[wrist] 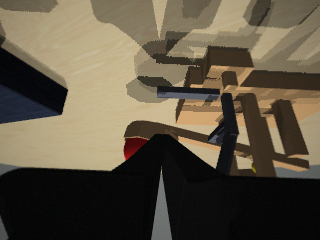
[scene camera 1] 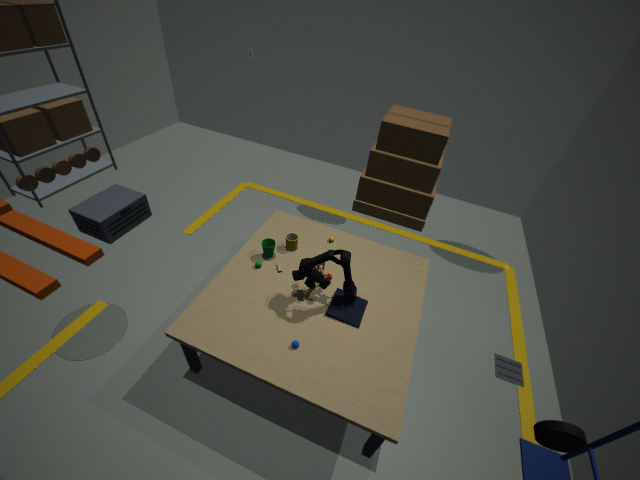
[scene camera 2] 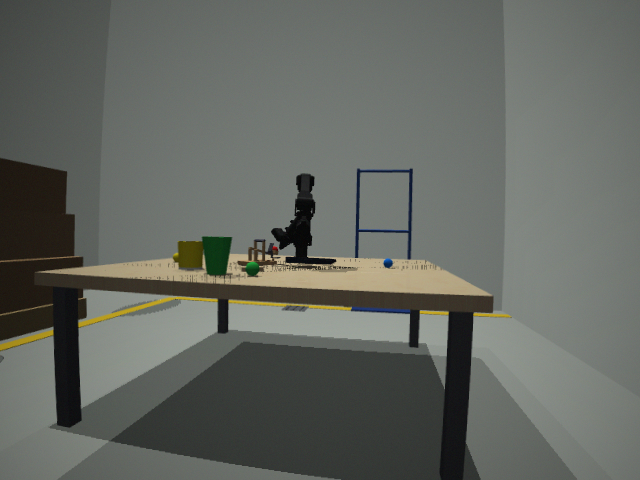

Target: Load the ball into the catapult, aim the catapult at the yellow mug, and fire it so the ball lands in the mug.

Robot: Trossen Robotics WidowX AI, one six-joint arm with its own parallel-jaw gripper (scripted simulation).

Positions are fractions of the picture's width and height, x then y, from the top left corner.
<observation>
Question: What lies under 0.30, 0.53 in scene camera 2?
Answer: A yellow mug.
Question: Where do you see a green mug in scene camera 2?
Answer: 0.34, 0.52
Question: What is my gripper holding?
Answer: Nothing.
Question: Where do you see a wooden catapult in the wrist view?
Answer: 0.70, 0.39
</observation>
